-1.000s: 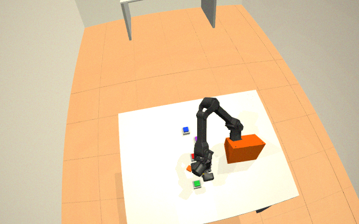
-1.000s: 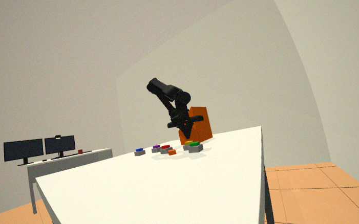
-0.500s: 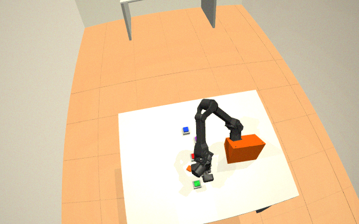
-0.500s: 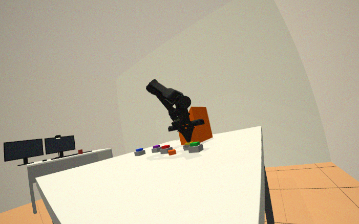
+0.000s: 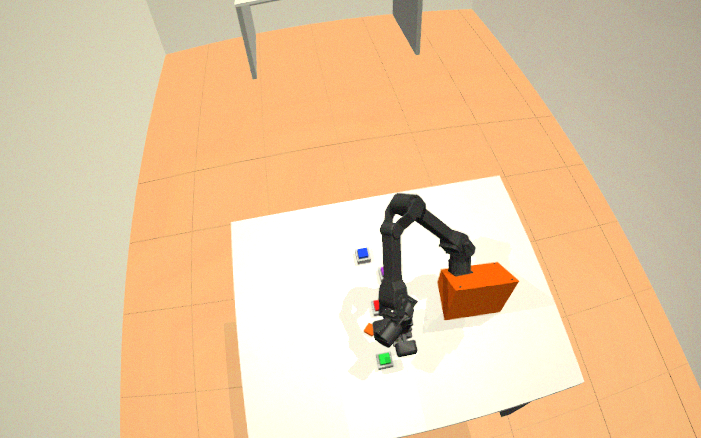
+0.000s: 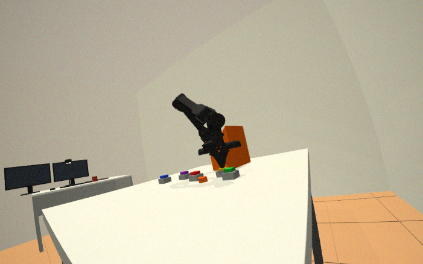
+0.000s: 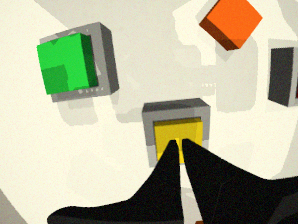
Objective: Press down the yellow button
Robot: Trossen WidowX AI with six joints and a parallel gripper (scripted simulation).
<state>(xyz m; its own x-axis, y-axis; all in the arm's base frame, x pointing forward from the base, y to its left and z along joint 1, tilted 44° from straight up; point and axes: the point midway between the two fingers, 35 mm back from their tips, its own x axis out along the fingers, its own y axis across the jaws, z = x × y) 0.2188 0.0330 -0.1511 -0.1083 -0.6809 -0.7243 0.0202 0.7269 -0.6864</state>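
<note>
Now: the yellow button 1 cm below my gripper tip. From my gripper tip the other things lie so: green button: 6 cm ahead, 7 cm to the left; then red button: 4 cm ahead, 12 cm to the right; then orange block: 8 cm ahead, 5 cm to the right, 2 cm below.
</note>
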